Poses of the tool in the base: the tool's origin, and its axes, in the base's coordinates. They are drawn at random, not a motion.
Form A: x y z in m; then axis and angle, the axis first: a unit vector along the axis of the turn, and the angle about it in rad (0 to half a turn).
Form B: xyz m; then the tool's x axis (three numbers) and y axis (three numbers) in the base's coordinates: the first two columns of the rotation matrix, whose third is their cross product. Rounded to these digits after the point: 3 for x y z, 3 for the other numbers.
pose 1, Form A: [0.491, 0.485, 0.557, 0.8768, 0.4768, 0.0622, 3.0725]
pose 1, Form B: [0.491, 0.485, 0.557, 0.538, 0.839, 0.076, 0.831, -0.543, 0.120]
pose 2, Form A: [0.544, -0.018, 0.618, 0.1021, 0.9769, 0.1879, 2.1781]
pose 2, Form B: [0.544, -0.018, 0.618, -0.554, 0.311, -0.772, 0.002, 0.928, 0.372]
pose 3, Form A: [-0.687, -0.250, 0.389, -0.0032, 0.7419, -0.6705, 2.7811]
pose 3, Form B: [-0.687, -0.250, 0.389, -0.936, -0.241, -0.258, 0.232, 0.130, -0.964]
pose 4, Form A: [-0.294, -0.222, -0.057, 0.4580, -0.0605, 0.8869, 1.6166]
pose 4, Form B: [-0.294, -0.222, -0.057, 0.174, 0.857, 0.485, -0.915, -0.042, 0.401]
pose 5, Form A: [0.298, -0.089, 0.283, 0.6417, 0.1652, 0.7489, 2.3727]
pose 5, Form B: [0.298, -0.089, 0.283, -0.011, 0.703, 0.711, -0.339, -0.672, 0.659]
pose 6, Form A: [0.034, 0.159, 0.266, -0.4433, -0.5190, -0.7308, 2.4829]
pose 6, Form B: [0.034, 0.159, 0.266, -0.439, -0.035, 0.898, 0.859, -0.308, 0.408]
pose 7, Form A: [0.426, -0.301, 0.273, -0.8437, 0.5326, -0.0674, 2.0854]
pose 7, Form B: [0.426, -0.301, 0.273, 0.570, -0.729, -0.379, -0.612, -0.069, -0.788]
